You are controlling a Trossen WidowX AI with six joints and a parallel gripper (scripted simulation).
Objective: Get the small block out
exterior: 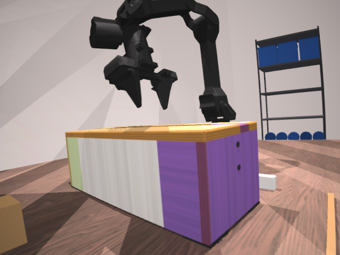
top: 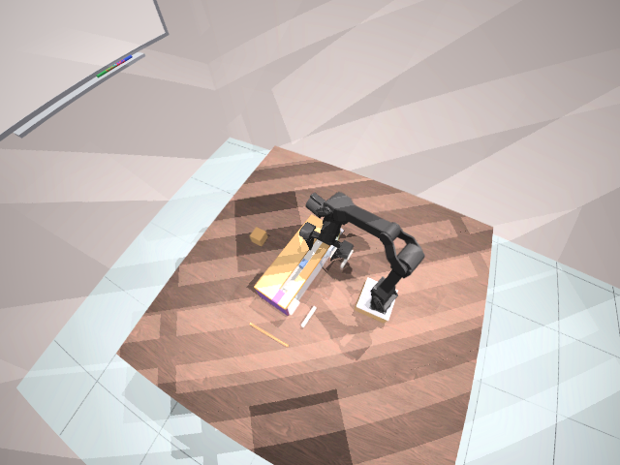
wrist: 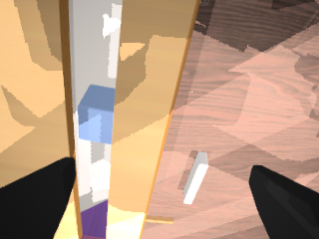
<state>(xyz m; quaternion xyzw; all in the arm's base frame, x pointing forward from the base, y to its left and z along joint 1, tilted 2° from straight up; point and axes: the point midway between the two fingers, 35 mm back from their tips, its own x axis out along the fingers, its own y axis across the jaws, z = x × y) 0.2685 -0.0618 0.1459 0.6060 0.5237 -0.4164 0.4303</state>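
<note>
My gripper tip is 10 cm above the box, 4 cm short of it and 3 cm to the right of it. The rest, counted from my gripper tip: orange cube 31 cm ahead, 14 cm below, 3 cm to the right; then light-blue block 8 cm below, 5 cm ahead, 3 cm to the left; then thin orange stick 32 cm to the left, 16 cm below, 8 cm ahead.
</note>
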